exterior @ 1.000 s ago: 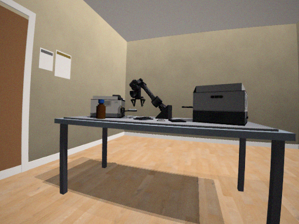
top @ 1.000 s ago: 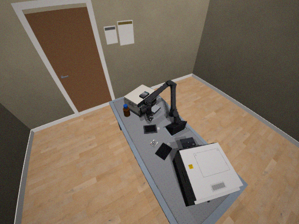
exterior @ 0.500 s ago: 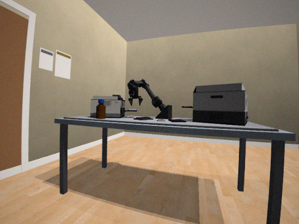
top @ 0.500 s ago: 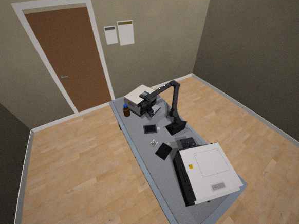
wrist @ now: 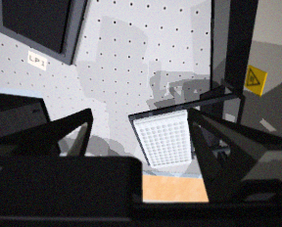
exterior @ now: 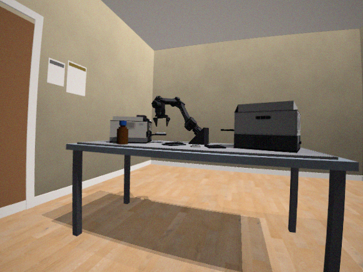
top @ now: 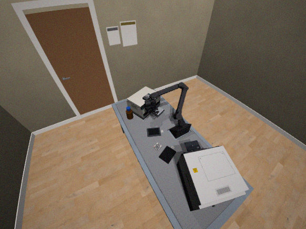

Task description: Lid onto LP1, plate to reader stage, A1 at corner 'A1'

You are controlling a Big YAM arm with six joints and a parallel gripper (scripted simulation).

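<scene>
Right now the well plate is 11 cm behind my hand, 7 cm below it and 5 cm to the right of it. The rest, counted from my hand: brown capped bottle (24 cm ahead, 23 cm to the right, 4 cm below); grey-blue LP1 pad (15 cm to the left, 15 cm below, 9 cm ahead); dark see-through lid (15 cm to the left, 14 cm below, 9 cm ahead).
</scene>
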